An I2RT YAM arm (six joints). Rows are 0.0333 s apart.
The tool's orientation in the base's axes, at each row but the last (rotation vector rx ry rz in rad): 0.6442 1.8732 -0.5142; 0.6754 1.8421 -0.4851; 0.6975 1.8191 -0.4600; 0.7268 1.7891 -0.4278; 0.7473 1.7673 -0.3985; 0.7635 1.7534 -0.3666; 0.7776 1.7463 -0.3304; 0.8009 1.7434 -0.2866; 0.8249 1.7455 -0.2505; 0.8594 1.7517 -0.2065; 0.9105 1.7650 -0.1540; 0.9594 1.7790 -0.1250
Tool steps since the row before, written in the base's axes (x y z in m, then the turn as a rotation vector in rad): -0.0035 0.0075 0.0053 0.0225 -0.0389 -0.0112; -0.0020 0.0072 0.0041 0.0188 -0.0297 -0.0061; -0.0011 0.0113 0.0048 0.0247 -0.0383 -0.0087; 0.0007 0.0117 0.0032 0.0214 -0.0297 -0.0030; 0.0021 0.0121 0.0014 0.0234 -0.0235 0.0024; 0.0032 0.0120 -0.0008 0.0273 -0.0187 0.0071; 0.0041 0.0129 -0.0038 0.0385 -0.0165 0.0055; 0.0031 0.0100 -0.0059 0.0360 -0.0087 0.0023; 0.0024 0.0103 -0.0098 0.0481 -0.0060 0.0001; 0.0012 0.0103 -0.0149 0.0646 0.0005 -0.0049; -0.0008 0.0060 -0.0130 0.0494 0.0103 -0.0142; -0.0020 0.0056 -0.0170 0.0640 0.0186 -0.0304
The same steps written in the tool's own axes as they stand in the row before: -0.0024 0.0032 -0.0090 -0.0043 -0.0146 0.0437; -0.0017 0.0041 -0.0073 -0.0060 -0.0101 0.0337; -0.0015 0.0079 -0.0094 -0.0071 -0.0128 0.0440; -0.0001 0.0094 -0.0077 -0.0095 -0.0082 0.0345; 0.0018 0.0105 -0.0063 -0.0132 -0.0017 0.0305; 0.0039 0.0109 -0.0045 -0.0167 0.0050 0.0290; 0.0072 0.0116 -0.0032 -0.0161 0.0137 0.0366; 0.0087 0.0082 -0.0014 -0.0099 0.0172 0.0313; 0.0127 0.0068 -0.0005 -0.0083 0.0264 0.0398; 0.0177 0.0041 0.0009 -0.0029 0.0402 0.0507; 0.0143 -0.0005 0.0015 0.0117 0.0343 0.0379; 0.0174 -0.0035 0.0031 0.0280 0.0438 0.0516
